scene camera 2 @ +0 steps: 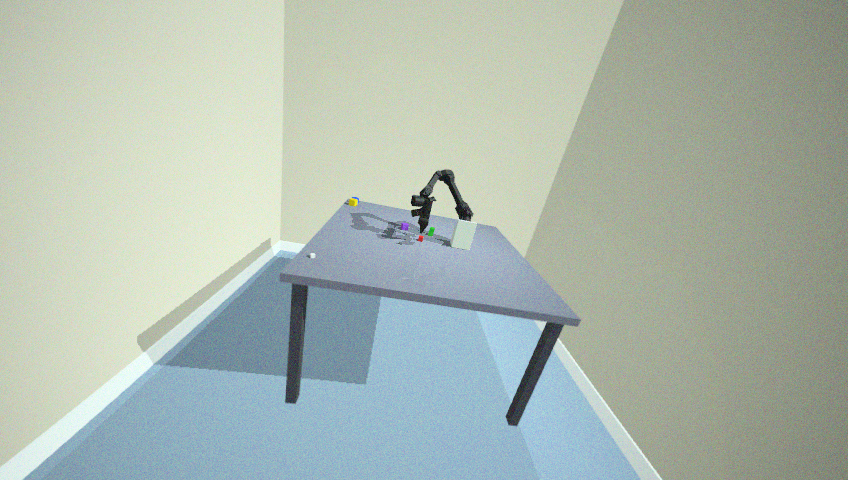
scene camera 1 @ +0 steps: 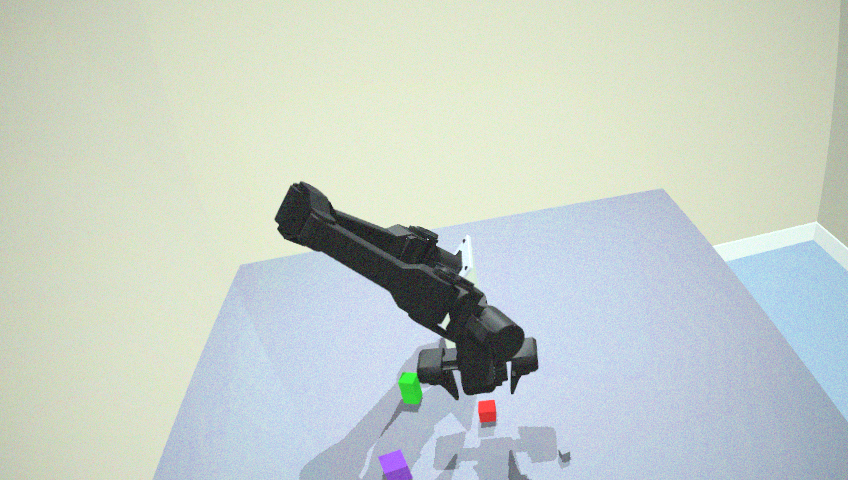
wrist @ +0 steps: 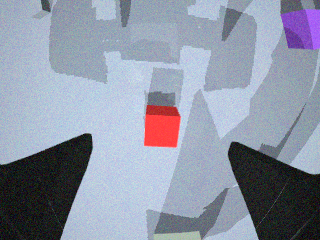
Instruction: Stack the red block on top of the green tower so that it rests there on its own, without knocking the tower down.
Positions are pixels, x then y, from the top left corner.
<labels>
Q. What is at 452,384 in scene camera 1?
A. The gripper.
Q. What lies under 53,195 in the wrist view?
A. The gripper.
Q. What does the gripper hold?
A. Nothing.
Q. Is the gripper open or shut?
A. Open.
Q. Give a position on a red block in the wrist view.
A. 161,129
</labels>
